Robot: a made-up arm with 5 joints.
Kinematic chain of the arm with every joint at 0, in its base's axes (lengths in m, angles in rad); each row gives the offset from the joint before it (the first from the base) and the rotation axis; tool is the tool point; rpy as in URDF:
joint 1: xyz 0 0 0.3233 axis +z
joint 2: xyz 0 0 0 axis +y
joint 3: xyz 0.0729 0 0.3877 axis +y
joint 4: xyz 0.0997 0 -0.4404 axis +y
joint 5: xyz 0.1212 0 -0.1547 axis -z
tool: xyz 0 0 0 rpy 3.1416 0 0
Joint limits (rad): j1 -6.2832..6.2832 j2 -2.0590..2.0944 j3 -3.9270..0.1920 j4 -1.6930..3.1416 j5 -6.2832..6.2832
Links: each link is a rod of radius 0.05 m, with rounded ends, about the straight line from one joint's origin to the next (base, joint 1, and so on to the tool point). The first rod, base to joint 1, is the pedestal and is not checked.
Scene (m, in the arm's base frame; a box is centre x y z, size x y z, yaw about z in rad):
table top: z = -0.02
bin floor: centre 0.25 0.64 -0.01 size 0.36 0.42 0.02 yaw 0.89
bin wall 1: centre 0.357 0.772 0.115 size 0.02 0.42 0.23 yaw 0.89
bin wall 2: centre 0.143 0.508 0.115 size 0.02 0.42 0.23 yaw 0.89
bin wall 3: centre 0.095 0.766 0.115 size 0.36 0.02 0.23 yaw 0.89
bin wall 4: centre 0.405 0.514 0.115 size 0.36 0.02 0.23 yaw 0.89
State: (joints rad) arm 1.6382 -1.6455 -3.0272 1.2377 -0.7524
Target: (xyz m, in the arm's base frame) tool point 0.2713 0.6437 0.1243
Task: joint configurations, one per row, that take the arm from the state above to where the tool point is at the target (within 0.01 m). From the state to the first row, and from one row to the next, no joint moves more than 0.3 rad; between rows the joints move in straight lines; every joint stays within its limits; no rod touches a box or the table.
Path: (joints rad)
1: 1.5799 -1.3496 -2.8357 1.2573 -0.7524
2: 1.5216 -1.0536 -2.6443 1.2769 -0.7524
3: 1.4633 -0.7577 -2.4528 1.2965 -0.7524
4: 1.4051 -0.4617 -2.2614 1.3160 -0.7524
5: 1.3468 -0.1658 -2.0699 1.3356 -0.7524
6: 1.2885 0.1301 -1.8784 1.3552 -0.7524
7: 1.2302 0.4261 -1.6870 1.3748 -0.7524
8: 1.1719 0.7220 -1.4955 1.3944 -0.7524

